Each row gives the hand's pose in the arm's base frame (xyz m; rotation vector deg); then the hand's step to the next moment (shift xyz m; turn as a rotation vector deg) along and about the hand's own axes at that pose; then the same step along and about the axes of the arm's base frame.
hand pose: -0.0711 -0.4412 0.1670 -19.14 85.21 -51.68
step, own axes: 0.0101 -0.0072 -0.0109 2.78 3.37 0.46
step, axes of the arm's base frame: -0.0140 -0.0080 -0.0033 1.04 0.11 -4.27
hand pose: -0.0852 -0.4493 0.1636 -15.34 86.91 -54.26
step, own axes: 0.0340 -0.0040 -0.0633 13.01 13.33 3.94
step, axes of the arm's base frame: -0.0662 0.0002 -0.0283 5.62 -1.74 -18.11
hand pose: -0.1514 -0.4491 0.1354 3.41 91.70 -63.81
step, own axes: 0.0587 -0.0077 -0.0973 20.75 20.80 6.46
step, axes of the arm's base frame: -0.0979 0.0319 -0.0488 8.84 -3.14 -28.58
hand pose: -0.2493 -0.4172 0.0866 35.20 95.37 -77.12
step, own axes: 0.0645 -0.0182 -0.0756 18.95 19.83 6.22
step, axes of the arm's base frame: -0.0707 0.0568 -0.0446 8.85 -2.93 -26.53
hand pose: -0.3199 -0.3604 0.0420 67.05 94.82 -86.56
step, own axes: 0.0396 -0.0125 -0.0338 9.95 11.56 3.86
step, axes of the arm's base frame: -0.0239 0.0417 -0.0236 5.60 -2.16 -14.54
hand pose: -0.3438 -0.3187 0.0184 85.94 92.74 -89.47
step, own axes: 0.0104 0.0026 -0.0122 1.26 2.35 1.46
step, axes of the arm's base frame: 0.0033 0.0144 -0.0068 1.14 -1.34 -2.48
